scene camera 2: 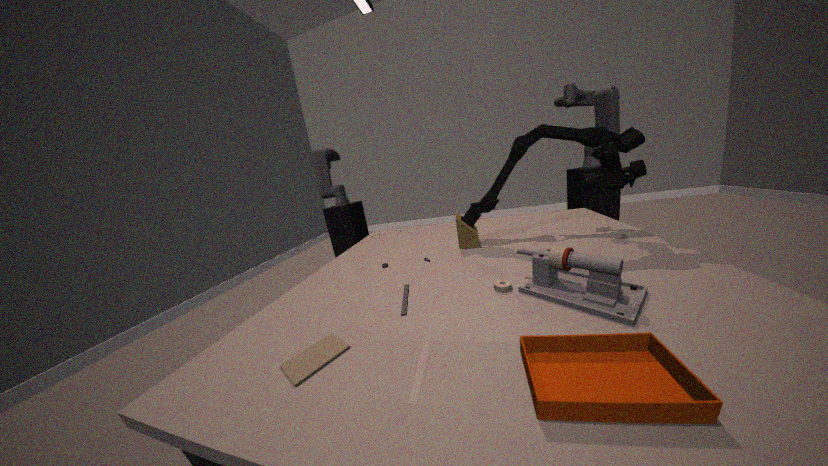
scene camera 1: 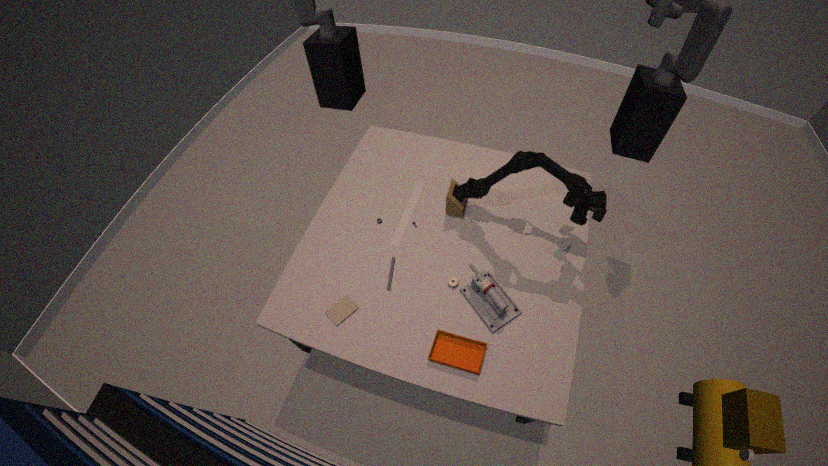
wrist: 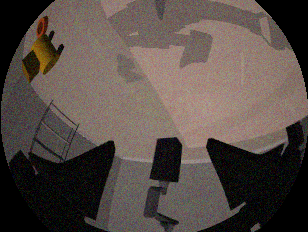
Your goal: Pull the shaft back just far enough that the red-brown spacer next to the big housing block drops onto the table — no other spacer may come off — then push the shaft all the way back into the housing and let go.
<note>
The gripper is open, with nothing in its grasp. Also in view: a beige plate and an orange tray.
The gripper shows as well in the wrist view.
</note>
